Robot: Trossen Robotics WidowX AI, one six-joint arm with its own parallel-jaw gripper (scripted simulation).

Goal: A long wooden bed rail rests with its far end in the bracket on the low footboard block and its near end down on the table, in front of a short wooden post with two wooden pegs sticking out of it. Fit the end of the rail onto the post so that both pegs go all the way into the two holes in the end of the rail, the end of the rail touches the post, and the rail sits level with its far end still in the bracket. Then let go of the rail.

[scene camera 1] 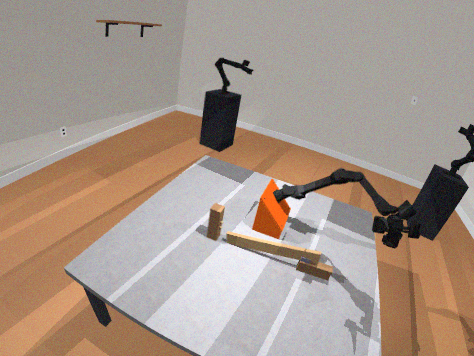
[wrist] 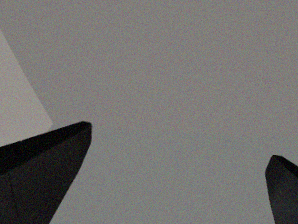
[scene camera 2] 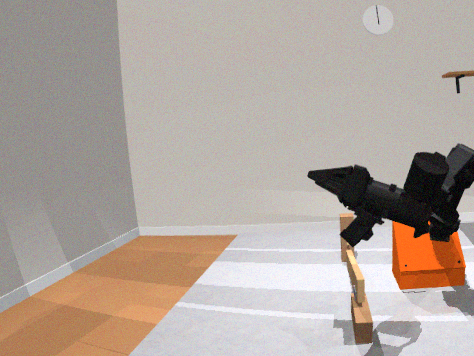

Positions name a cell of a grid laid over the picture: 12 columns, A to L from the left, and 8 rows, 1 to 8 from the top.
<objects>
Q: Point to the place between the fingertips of the gripper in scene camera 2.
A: At H4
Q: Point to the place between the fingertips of the gripper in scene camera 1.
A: K6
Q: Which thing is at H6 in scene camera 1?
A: A long wooden rail.
</objects>
